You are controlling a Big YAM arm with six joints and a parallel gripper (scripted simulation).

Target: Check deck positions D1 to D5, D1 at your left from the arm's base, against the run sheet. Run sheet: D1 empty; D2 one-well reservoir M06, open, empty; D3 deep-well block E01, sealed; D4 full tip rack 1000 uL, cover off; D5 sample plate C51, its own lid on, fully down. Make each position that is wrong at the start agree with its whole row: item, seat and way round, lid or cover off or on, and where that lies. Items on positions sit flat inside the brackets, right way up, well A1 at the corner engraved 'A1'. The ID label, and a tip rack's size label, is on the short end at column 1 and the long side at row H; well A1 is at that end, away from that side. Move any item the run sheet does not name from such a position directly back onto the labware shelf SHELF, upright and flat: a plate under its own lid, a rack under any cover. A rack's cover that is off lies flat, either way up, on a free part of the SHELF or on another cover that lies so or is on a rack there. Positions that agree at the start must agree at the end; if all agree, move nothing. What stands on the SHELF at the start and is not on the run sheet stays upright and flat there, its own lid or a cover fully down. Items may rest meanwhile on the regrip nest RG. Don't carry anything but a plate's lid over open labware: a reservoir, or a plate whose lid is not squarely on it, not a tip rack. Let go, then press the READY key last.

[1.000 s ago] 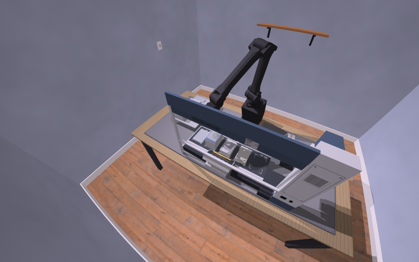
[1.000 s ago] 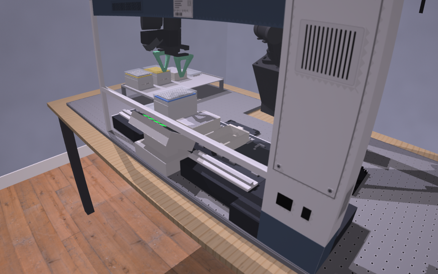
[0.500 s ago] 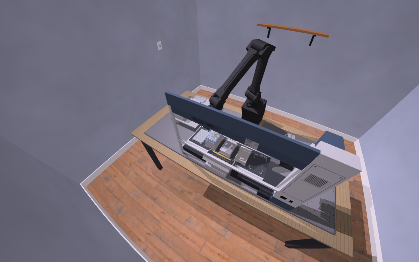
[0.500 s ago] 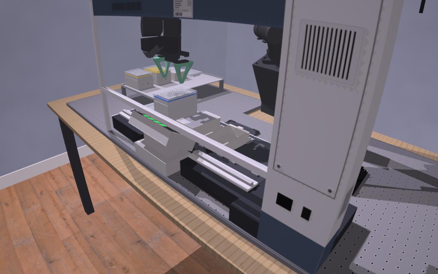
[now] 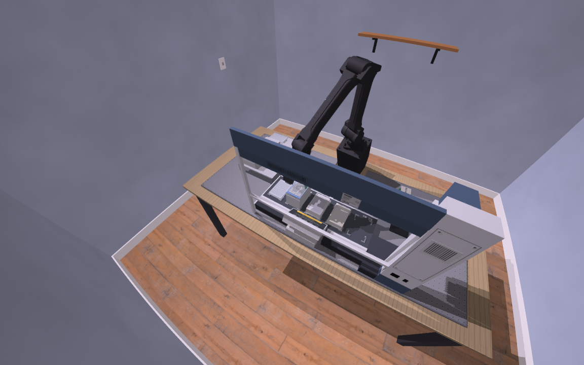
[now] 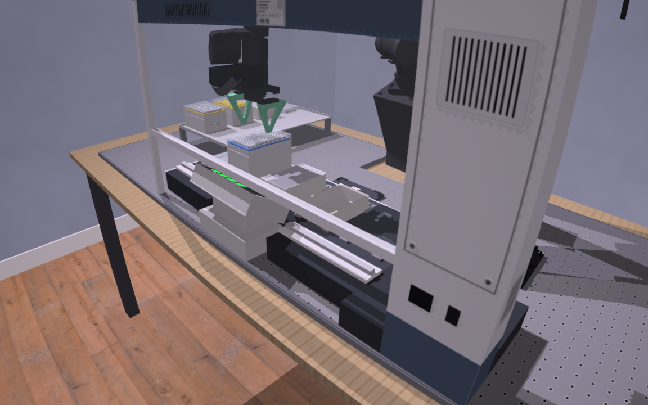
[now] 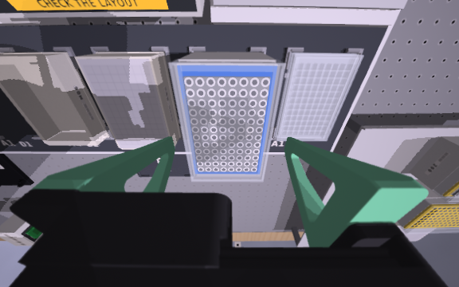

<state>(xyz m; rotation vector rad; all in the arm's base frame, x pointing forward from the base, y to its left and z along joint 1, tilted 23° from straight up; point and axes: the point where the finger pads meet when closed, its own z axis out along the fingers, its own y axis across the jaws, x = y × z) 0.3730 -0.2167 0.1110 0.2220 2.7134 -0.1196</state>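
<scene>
Now: hand 1 cm past the blue tip rack and 6 cm above it. The rest, counted from my hand: labware shelf 33 cm behind, 31 cm to the right, 12 cm below; regrip nest RG 13 cm behind, 18 cm to the left, 18 cm below; top beam 21 cm ahead, 13 cm to the left, 33 cm above.
</scene>
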